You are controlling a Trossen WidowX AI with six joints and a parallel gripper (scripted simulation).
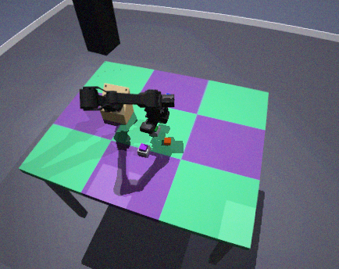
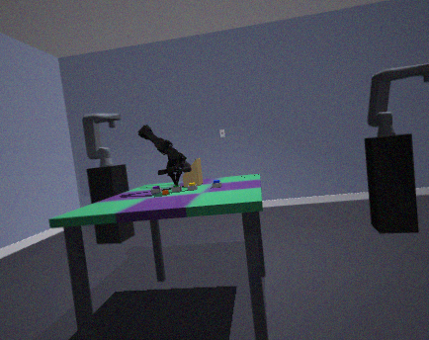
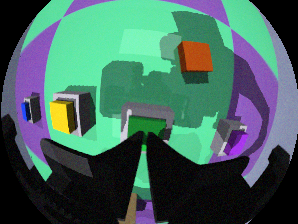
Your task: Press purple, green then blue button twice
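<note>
My gripper tip is now 1 cm above the green button. The rest, counted from my gripper tip: yellow button: 10 cm to the left, 1 cm behind; orange block: 9 cm ahead, 3 cm to the right, 2 cm below; purple button: 13 cm to the right, 1 cm ahead.
</note>
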